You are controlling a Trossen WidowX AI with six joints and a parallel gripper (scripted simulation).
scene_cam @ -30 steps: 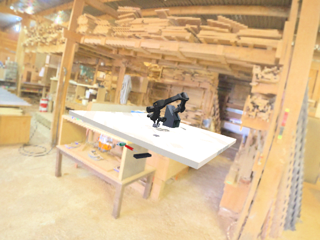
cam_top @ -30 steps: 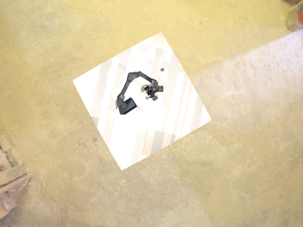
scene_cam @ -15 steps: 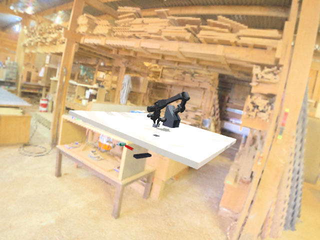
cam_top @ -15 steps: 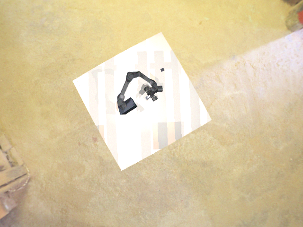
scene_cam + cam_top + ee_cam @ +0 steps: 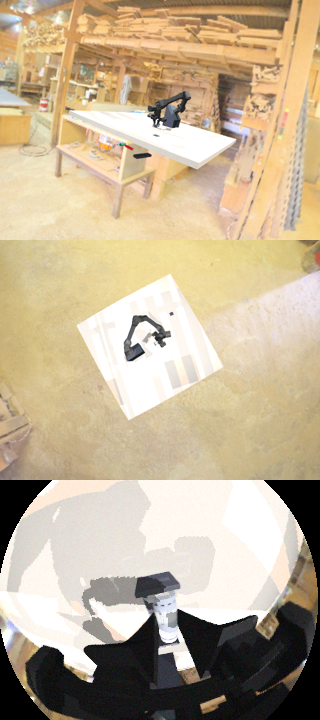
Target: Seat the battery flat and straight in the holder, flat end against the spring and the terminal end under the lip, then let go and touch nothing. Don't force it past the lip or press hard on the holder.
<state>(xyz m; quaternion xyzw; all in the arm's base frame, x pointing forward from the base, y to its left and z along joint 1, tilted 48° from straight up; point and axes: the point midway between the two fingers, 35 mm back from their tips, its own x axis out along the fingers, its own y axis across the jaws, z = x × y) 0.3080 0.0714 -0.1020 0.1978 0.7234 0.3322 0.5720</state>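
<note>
Now: gripper tip 1 cm below the battery.
</note>
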